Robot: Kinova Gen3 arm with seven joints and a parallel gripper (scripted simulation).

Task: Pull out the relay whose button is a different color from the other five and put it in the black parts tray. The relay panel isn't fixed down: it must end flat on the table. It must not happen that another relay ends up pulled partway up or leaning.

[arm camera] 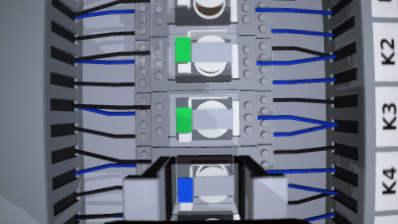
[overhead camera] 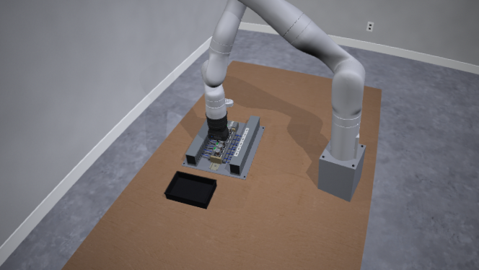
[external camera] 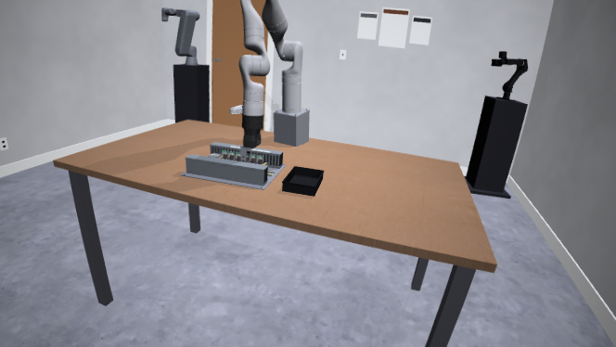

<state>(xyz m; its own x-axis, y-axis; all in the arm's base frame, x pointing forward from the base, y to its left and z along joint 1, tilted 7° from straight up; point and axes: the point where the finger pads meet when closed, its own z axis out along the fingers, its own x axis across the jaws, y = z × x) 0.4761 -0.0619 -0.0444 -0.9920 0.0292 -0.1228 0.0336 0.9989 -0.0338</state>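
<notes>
My hand is 1 cm above the k4 relay. Also, from my hand: k2 relay (6 cm to the right, 1 cm below); then k3 relay (3 cm to the right, 1 cm below); then grey relay panel (4 cm to the right, 3 cm below).
</notes>
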